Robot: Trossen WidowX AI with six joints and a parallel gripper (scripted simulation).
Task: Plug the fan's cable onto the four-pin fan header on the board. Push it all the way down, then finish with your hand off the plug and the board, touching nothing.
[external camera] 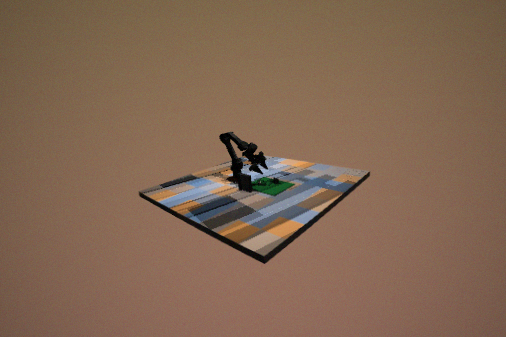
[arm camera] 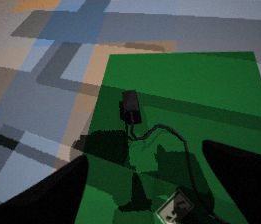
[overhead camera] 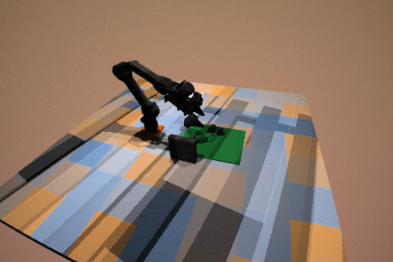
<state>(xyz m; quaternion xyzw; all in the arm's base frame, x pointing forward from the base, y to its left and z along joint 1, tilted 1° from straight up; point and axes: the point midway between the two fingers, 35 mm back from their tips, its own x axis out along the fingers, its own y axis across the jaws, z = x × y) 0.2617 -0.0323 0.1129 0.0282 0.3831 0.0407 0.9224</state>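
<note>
Right now the pale fan header is 4 cm behind my gripper tip, 2 cm to the right of it and 9 cm below it. The rest, counted from my gripper tip: green board: 4 cm ahead, 4 cm to the right, 11 cm below; then black fan: 8 cm behind, 16 cm to the right, 4 cm below.
</note>
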